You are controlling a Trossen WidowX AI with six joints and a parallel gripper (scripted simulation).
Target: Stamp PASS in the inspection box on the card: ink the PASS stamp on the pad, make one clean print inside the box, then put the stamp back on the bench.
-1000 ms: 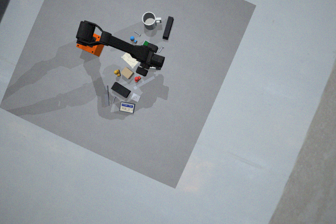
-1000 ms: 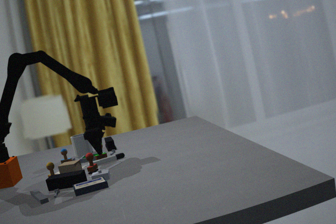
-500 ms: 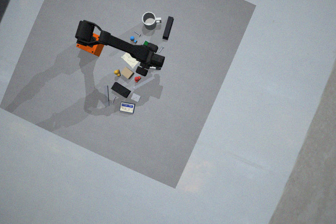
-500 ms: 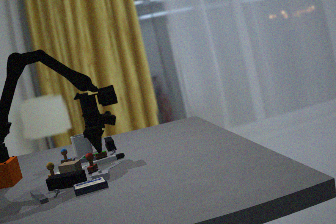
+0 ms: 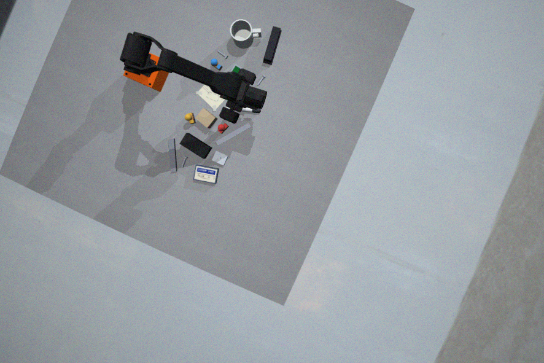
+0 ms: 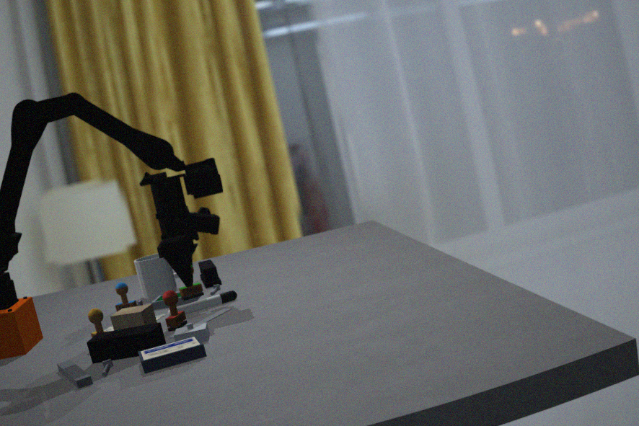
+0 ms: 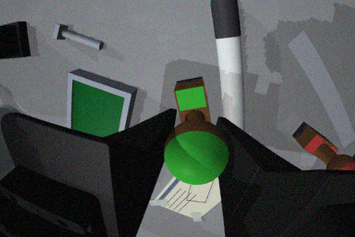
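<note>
Now: the marker 40 mm ahead of my gripper tip, 20 mm to the right of it and 40 mm below it. The rest, counted from my gripper tip: green-knobbed PASS stamp right at my gripper tip; green ink pad 50 mm behind, 90 mm to the left, 40 mm below; red stamp 20 mm behind, 130 mm to the right, 30 mm below.
</note>
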